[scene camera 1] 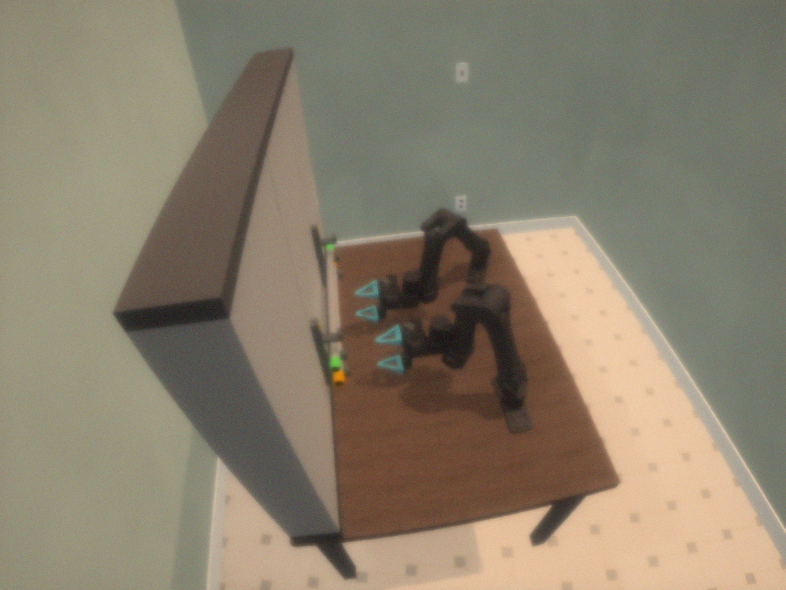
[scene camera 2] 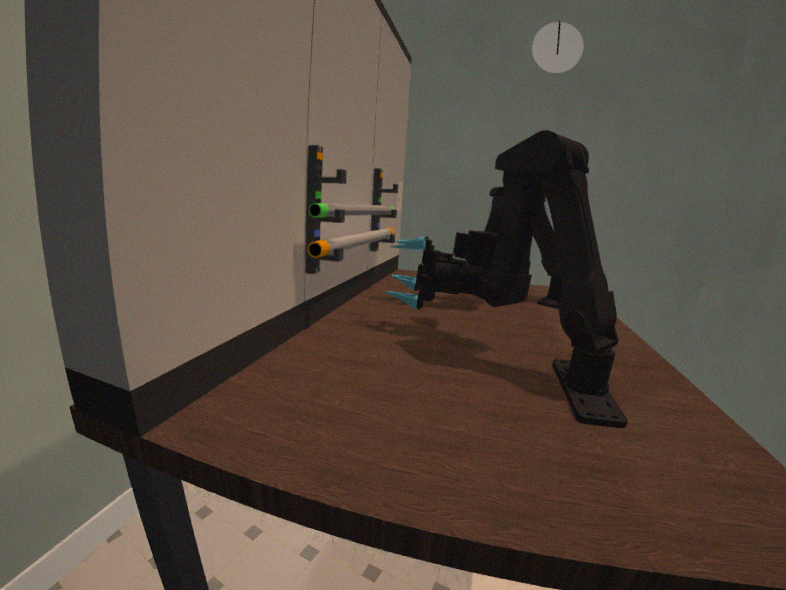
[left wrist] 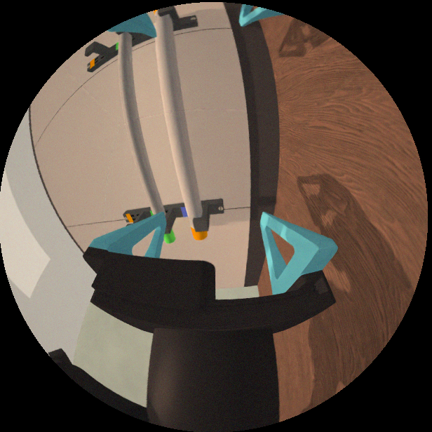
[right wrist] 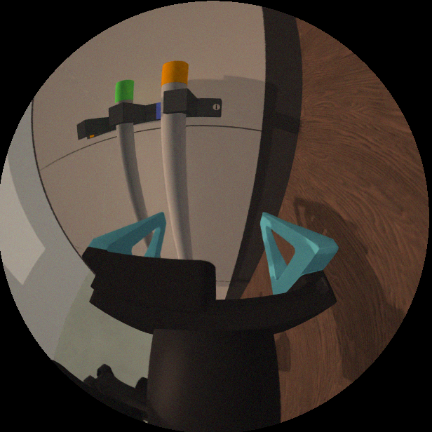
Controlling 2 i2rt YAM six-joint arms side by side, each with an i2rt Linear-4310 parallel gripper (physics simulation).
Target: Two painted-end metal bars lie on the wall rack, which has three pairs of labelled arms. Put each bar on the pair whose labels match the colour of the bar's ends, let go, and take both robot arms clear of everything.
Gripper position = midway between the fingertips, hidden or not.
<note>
In view: the left gripper (scene camera 2: pixel 389 269), the right gripper (scene camera 1: pixel 355 303), an orange-ended bar (scene camera 2: pixel 320 248), a green-ended bar (scene camera 1: pixel 331 293) and a tall pale panel (scene camera 2: pixel 169 152).
The orange-ended bar is seen too in the right wrist view (right wrist: pixel 174 74). The green-ended bar also shows in the right wrist view (right wrist: pixel 124 131). The left gripper also shows in scene camera 1 (scene camera 1: pixel 376 352) and in the left wrist view (left wrist: pixel 212 217).
</note>
